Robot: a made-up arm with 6 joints.
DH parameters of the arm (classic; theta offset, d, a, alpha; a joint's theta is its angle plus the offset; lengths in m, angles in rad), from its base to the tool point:
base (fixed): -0.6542 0 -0.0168 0
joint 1: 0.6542 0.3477 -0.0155 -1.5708
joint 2: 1.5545 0 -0.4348 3.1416
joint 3: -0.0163 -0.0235 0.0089 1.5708
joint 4: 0 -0.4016 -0.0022 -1.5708
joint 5: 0 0.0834 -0.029 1.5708
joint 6: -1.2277 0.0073 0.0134 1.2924
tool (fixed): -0.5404 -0.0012 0 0
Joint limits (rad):
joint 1: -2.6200..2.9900
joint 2: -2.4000..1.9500
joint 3: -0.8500..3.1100
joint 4: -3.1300..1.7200
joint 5: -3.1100..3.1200
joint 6: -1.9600..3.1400
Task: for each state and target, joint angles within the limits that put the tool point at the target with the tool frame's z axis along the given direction. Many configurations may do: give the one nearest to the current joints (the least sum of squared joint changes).
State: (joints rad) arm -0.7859 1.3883 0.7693 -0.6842 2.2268 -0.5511
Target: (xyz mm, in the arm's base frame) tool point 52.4 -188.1 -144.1 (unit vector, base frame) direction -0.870 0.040 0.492
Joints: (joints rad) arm -0.9955 1.9500 -0.0593 0.1663 2.5066 -1.0007
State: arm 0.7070 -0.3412 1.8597 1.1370 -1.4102 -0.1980
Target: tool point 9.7 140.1 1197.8 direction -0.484 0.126 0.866
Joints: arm 1.2468 0.2820 1.6327 1.2736 -1.2752 -0.4129
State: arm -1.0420 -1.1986 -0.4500 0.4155 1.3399 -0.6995
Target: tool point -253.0 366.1 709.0 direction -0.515 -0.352 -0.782
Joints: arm -1.0871 -1.5652 -0.0797 0.3326 1.6451 -0.9398
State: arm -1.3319 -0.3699 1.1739 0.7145 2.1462 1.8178
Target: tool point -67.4 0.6 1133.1 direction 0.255 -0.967 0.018
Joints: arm -1.9087 -0.2249 0.8461 0.7736 1.9778 1.5788
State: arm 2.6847 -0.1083 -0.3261 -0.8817 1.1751 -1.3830
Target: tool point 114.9 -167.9 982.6 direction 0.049 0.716 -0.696
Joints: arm 2.0741 -0.8298 0.5791 -0.9670 1.2298 -1.3322
